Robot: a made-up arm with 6 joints. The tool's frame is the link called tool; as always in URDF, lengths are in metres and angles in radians. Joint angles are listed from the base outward.
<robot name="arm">
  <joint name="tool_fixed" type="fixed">
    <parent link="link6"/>
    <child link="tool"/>
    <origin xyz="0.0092 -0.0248 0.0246" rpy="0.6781 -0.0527 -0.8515"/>
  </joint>
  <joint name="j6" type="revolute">
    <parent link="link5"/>
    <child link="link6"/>
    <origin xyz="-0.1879 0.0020 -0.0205" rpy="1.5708 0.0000 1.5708"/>
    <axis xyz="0 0 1"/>
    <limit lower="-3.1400" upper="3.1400"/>
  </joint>
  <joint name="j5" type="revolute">
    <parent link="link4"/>
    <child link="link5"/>
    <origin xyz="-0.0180 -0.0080 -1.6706" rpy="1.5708 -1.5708 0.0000"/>
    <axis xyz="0 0 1"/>
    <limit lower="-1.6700" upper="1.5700"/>
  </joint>
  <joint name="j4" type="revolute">
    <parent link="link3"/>
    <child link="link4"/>
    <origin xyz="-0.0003 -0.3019 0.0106" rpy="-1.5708 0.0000 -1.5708"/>
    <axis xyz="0 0 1"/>
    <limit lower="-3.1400" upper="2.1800"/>
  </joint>
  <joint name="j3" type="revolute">
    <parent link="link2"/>
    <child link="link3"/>
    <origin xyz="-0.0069 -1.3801 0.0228" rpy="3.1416 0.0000 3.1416"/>
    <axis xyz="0 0 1"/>
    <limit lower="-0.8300" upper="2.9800"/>
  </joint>
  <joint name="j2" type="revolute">
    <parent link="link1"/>
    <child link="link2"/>
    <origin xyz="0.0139 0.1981 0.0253" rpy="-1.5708 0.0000 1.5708"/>
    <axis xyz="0 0 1"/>
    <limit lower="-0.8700" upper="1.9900"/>
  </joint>
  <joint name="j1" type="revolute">
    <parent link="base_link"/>
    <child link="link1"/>
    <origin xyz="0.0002 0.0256 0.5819" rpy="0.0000 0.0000 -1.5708"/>
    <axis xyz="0 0 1"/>
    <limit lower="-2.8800" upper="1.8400"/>
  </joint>
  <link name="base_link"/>
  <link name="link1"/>
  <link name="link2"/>
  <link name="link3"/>
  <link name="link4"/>
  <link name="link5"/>
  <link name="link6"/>
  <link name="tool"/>
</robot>
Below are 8 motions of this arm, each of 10 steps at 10 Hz.
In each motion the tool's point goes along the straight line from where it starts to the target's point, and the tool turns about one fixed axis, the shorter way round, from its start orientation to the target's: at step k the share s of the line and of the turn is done. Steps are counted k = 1, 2, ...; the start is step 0. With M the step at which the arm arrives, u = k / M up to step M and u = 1 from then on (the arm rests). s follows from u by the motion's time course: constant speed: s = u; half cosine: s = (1 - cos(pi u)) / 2; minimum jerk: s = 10 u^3 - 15 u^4 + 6 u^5.
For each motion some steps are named. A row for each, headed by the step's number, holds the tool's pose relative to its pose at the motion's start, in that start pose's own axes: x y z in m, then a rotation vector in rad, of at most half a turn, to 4 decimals.
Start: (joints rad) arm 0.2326 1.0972 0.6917 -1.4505 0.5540 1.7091
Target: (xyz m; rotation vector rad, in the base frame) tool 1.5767 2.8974 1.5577 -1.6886 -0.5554 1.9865
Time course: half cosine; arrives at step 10
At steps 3, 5, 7, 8, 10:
3: 0.1249 0.0647 0.5565 -0.2130 -0.0127 -0.0298
5: 0.3030 0.1570 1.3501 -0.5166 -0.0308 -0.0722
7: 0.4810 0.2494 2.1437 -0.8203 -0.0489 -0.1147
8: 0.5481 0.2841 2.4424 -0.9346 -0.0558 -0.1306
10: 0.6059 0.3141 2.7003 -1.0333 -0.0616 -0.1444

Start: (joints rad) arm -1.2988 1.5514 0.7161 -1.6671 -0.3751 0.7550
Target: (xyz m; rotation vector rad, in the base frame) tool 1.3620 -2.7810 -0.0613 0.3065 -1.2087 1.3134
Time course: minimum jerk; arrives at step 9
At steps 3, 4, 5, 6, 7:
3: 0.1230 -0.0242 0.0363 0.0678 -0.1737 0.1756
4: 0.2325 -0.0457 0.0686 0.1282 -0.3282 0.3320
5: 0.3536 -0.0694 0.1044 0.1950 -0.4992 0.5049
6: 0.4631 -0.0909 0.1367 0.2554 -0.6538 0.6612
7: 0.5414 -0.1063 0.1598 0.2985 -0.7642 0.7729

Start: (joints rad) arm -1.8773 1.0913 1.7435 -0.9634 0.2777 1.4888
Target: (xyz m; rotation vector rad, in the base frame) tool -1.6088 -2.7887 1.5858 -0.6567 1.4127 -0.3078
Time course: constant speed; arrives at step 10
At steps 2, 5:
2: 0.1561 0.1888 -0.0983 0.0622 -0.0311 0.0440
5: 0.3902 0.4720 -0.2458 0.1554 -0.0777 0.1100

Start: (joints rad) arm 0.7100 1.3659 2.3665 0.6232 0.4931 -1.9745
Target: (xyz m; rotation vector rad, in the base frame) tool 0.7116 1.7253 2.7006 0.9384 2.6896 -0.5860
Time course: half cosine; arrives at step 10
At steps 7, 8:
7: 0.7351 -0.1150 -0.1763 -0.4159 0.1170 0.3997
8: 0.8375 -0.1310 -0.2008 -0.4739 0.1333 0.4553

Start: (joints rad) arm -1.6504 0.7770 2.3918 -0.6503 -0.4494 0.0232
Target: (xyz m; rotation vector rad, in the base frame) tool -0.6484 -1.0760 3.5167 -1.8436 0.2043 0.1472
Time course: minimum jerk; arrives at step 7
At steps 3, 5, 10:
3: -0.2347 0.1006 -0.0820 0.1065 0.0052 -0.0542
5: -0.5456 0.2338 -0.1907 0.2476 0.0122 -0.1260
10: -0.6379 0.2734 -0.2230 0.2895 0.0142 -0.1474

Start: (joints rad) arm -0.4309 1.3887 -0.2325 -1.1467 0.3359 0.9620
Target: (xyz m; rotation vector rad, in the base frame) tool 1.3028 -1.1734 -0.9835 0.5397 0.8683 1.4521
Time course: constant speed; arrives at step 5
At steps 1, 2, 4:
1: -0.0794 0.0394 -0.0658 0.0317 -0.0137 0.0077
2: -0.1587 0.0787 -0.1316 0.0633 -0.0274 0.0154
4: -0.3174 0.1575 -0.2633 0.1266 -0.0549 0.0308

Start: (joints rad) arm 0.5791 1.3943 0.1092 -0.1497 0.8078 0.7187
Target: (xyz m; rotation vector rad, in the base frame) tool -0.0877 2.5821 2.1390 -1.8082 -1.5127 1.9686
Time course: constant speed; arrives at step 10
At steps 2, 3, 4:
2: -0.2826 -0.0348 0.7034 -0.2249 0.0750 -0.1396
3: -0.4239 -0.0522 1.0550 -0.3373 0.1124 -0.2093
4: -0.5652 -0.0696 1.4067 -0.4498 0.1499 -0.2791

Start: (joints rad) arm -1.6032 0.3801 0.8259 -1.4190 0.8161 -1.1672
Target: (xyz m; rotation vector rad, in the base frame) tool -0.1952 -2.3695 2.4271 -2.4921 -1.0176 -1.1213
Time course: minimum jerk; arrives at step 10
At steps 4, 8, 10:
4: -0.1748 -0.0336 0.0655 -0.1518 -0.0191 0.1962
8: -0.5188 -0.0997 0.1943 -0.4505 -0.0567 0.5821
10: -0.5507 -0.1059 0.2062 -0.4782 -0.0602 0.6179

